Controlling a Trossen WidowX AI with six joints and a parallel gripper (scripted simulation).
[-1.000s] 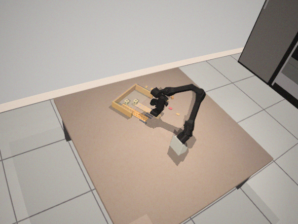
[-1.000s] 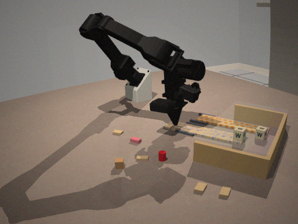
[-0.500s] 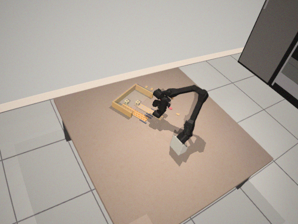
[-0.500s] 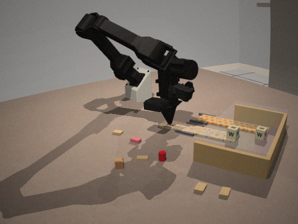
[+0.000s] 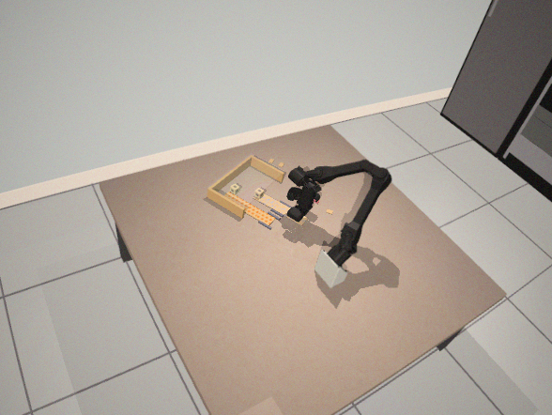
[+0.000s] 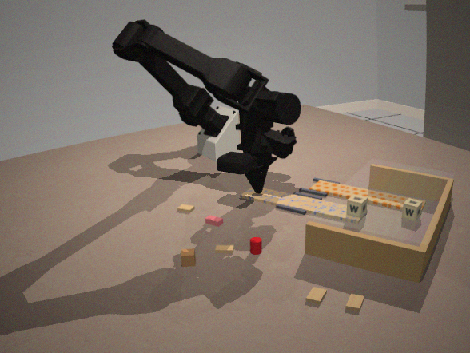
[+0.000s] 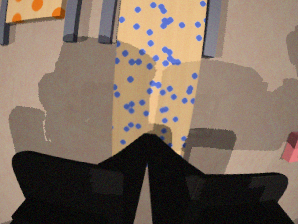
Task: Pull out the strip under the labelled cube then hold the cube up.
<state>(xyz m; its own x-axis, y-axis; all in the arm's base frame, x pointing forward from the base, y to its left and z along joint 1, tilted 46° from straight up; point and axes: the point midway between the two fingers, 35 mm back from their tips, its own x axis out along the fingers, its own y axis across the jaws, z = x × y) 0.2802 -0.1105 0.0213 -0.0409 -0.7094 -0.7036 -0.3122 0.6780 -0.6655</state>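
My gripper tip is now 170 mm short of the orange-dotted strip and 160 mm to the right of it. Also, from my gripper tip: pink block (50 mm ahead, 140 mm to the right); red cylinder (170 mm ahead, 150 mm to the right, 10 mm above).
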